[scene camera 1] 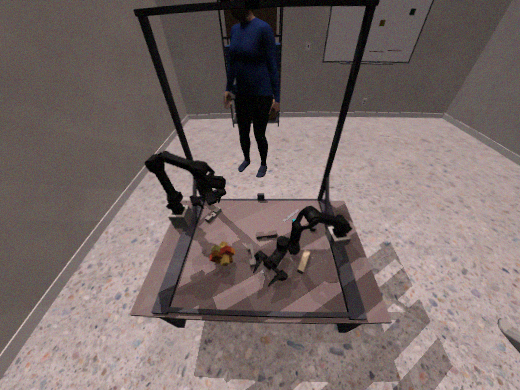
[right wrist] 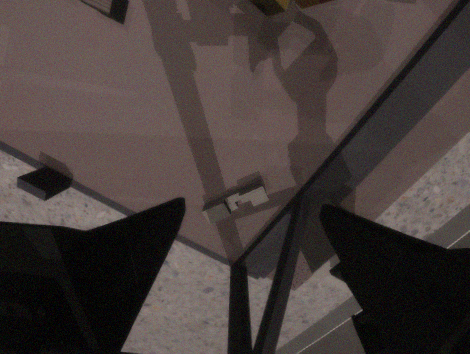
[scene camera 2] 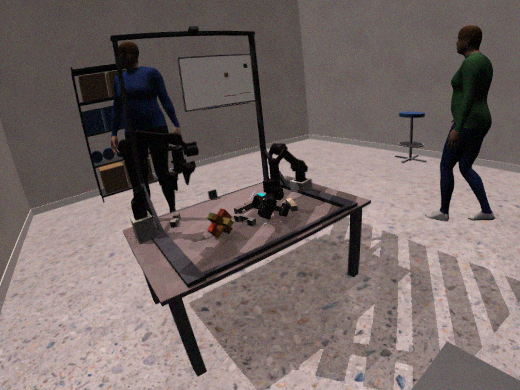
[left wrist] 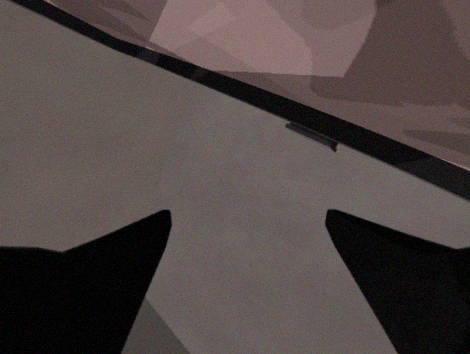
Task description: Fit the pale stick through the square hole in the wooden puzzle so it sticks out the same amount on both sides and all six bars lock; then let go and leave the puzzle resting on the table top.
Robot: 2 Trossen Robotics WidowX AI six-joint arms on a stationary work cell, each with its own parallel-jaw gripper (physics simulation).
The same spot on a black frame: point(right wrist: 427, 77) is point(scene camera 2: 174, 252).
